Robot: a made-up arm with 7 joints. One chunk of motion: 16 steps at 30 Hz.
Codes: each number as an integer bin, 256 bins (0 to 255) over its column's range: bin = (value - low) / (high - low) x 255, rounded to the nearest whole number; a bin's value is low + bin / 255 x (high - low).
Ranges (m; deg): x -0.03..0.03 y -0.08..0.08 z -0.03..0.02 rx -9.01..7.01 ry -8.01..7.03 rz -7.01..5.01
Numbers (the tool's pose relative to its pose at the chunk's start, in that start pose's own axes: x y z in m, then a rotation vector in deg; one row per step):
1: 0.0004 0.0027 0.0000 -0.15 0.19 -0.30
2: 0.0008 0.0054 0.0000 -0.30 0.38 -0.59
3: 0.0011 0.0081 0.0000 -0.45 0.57 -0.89
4: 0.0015 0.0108 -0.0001 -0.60 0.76 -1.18
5: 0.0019 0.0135 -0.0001 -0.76 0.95 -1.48
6: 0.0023 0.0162 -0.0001 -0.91 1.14 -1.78
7: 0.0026 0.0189 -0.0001 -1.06 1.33 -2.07
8: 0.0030 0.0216 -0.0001 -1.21 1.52 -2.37
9: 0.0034 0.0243 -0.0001 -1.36 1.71 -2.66
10: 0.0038 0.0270 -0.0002 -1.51 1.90 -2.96
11: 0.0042 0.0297 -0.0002 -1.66 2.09 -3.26
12: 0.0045 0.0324 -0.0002 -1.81 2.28 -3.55
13: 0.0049 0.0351 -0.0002 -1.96 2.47 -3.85
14: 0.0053 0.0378 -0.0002 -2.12 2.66 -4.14
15: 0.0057 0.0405 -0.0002 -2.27 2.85 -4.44
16: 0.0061 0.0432 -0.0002 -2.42 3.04 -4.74
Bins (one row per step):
1: 129 132 153 141 139 142
2: 131 136 153 139 142 136
3: 132 140 153 136 145 130
4: 134 145 152 134 149 124
5: 136 149 152 131 152 117
6: 137 153 152 129 155 111
7: 139 158 152 127 158 105
8: 140 162 152 124 162 98
9: 142 166 152 122 165 92
10: 144 171 152 119 168 86
11: 145 175 152 117 171 80
12: 147 179 152 115 174 73
13: 148 183 152 112 178 67
14: 150 188 152 110 181 61
15: 152 192 152 107 184 55
16: 153 196 152 105 187 48

